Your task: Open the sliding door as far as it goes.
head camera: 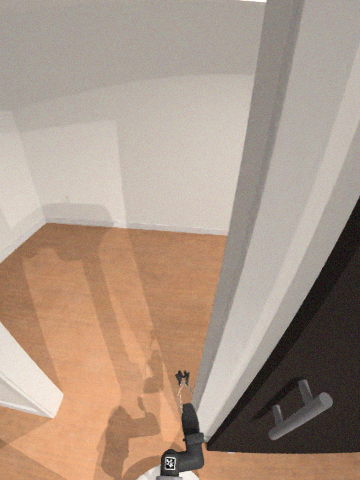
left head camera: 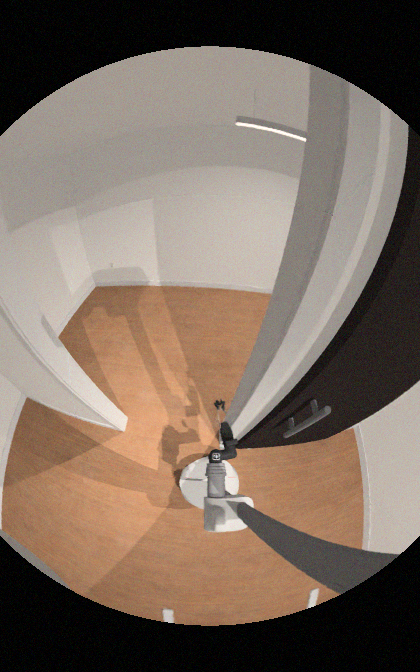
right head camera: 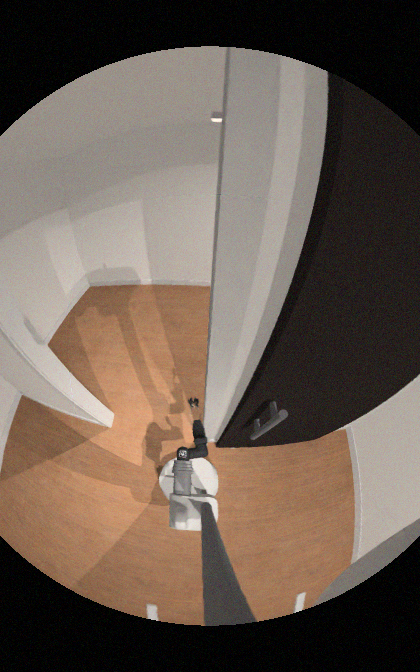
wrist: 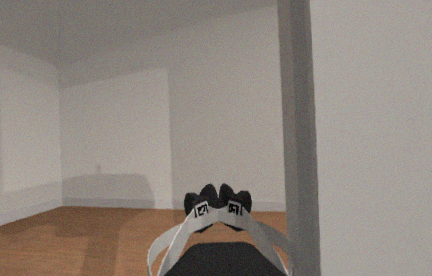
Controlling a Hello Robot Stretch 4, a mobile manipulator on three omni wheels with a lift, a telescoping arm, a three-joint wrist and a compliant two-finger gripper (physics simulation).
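Frame: origin at the robot's base, x ahead, y left, z up, level; centimetres.
Where they show: gripper, fingertip midpoint: (head camera: 181, 370) (left head camera: 218, 399) (right head camera: 192, 396) (wrist: 216, 198).
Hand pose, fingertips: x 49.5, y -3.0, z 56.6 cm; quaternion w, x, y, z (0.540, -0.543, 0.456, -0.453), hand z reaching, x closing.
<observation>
After its pixels a point has its place.
The dark sliding door (head camera: 325, 340) @(z 121.3, x 27.8, y -25.4 cm) (left head camera: 370, 345) @(z 131.7, x 27.6, y -29.6 cm) (right head camera: 345, 280) @(z 144.1, x 27.7, y -26.7 cm) stands at the right, its near edge beside my wrist and slightly right of the pale door jamb. Its grey bar handle (head camera: 301, 416) @(z 101.3, x 21.5, y -27.3 cm) (left head camera: 307, 422) @(z 99.9, x 21.5, y -27.3 cm) (right head camera: 270, 425) @(z 102.2, x 20.9, y -27.7 cm) is on the face toward me, right of my gripper and apart from it. The doorway at the left of the jamb is open onto a room. My gripper (head camera: 183, 375) @(z 56.6, x 49.5, y -3.0 cm) (left head camera: 219, 403) @(z 56.6, x 49.5, y -3.0 cm) (right head camera: 193, 402) @(z 56.6, x 49.5, y -3.0 cm) (wrist: 216, 198) @(z 56.6, x 49.5, y -3.0 cm) is shut and empty, and reaches into the opening just left of the jamb. The door does not show in the wrist view.
The pale jamb (head camera: 260, 240) @(z 137.6, x 32.9, y -10.6 cm) (left head camera: 305, 240) @(z 146.1, x 37.7, y -9.0 cm) (right head camera: 240, 225) @(z 147.2, x 32.9, y -12.1 cm) (wrist: 302, 150) @(z 61.9, x 34.4, y -9.1 cm) rises close on the right of my arm. A white wall end (head camera: 30, 375) @(z 42.3, x 45.2, y 72.0 cm) (left head camera: 95, 395) @(z 56.2, x 45.3, y 72.0 cm) (right head camera: 80, 390) @(z 54.6, x 46.6, y 72.0 cm) bounds the opening on the left. The wooden floor (head camera: 180, 280) @(z -2.8, x 163.9, y -1.1 cm) runs through to a white far wall (head camera: 175, 150) @(z 106.3, x 259.7, y 11.9 cm) (wrist: 225, 125) @(z 76.4, x 260.3, y 23.9 cm).
</observation>
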